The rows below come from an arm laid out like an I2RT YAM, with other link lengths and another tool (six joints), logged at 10 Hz.
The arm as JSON. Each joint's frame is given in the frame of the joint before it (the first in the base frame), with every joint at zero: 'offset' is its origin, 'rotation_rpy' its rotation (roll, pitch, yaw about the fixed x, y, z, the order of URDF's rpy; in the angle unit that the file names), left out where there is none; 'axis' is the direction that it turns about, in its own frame. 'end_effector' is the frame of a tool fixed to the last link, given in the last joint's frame.
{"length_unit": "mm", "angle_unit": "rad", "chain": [
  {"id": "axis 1", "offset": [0.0, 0.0, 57.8], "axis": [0.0, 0.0, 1.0]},
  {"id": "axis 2", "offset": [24.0, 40.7, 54.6], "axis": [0.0, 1.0, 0.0]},
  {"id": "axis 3", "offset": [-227.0, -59.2, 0.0], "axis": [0.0, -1.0, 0.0]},
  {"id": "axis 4", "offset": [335.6, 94.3, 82.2], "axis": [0.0, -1.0, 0.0]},
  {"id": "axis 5", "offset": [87.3, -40.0, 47.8], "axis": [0.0, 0.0, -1.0]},
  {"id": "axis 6", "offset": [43.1, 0.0, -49.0], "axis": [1.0, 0.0, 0.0]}
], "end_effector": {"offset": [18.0, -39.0, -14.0], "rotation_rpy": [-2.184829, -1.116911, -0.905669]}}
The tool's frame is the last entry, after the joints.
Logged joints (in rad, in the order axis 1, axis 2, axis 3, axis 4, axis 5, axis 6), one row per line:
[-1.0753, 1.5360, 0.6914, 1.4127, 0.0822, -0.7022]
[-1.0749, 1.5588, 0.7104, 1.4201, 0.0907, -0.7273]
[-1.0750, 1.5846, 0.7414, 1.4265, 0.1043, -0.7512]
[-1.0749, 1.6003, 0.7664, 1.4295, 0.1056, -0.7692]
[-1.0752, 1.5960, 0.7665, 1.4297, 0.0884, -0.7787]
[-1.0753, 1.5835, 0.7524, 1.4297, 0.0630, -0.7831]
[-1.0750, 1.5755, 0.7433, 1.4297, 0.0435, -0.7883]
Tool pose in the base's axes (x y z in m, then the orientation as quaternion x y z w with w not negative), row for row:
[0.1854, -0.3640, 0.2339, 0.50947, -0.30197, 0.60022, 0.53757]
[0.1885, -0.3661, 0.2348, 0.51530, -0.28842, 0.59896, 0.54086]
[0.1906, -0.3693, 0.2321, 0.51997, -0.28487, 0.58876, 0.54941]
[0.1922, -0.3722, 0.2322, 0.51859, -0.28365, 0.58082, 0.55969]
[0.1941, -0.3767, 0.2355, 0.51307, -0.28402, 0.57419, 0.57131]
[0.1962, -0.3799, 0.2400, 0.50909, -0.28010, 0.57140, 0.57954]
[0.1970, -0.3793, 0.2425, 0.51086, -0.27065, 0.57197, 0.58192]
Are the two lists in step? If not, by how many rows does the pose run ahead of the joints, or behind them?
The pose runs 2 rows behind the joints: the pose in row i belongs to the joints in row i - 2.
